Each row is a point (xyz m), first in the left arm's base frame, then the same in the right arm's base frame.
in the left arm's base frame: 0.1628 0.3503 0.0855
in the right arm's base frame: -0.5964 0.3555 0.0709
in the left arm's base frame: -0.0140 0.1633 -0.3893
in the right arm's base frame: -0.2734 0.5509 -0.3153
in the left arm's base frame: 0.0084 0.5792 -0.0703
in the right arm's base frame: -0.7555 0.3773 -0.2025
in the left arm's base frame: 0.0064 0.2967 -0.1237
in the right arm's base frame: -0.4711 0.3890 -0.1621
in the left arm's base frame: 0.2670 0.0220 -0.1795
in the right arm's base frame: -0.2290 0.5873 0.0584
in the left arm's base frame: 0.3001 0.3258 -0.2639
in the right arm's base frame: -0.5033 0.6968 -0.0571
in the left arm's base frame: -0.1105 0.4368 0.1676
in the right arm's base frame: -0.6630 0.1132 -0.0897
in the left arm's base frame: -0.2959 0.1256 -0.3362
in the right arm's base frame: -0.2126 0.3123 -0.4672
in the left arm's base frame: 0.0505 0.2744 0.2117
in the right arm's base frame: -0.5404 0.1808 0.0964
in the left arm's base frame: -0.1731 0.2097 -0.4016
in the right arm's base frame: -0.2932 0.4520 -0.4474
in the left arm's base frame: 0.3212 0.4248 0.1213
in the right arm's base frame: -0.6983 0.4478 0.1850
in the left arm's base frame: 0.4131 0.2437 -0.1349
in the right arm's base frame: -0.4725 0.6777 0.1295
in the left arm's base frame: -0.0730 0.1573 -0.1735
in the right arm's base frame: -0.3142 0.3564 -0.2125
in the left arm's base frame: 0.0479 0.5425 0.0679
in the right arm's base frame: -0.7606 0.3041 -0.0736
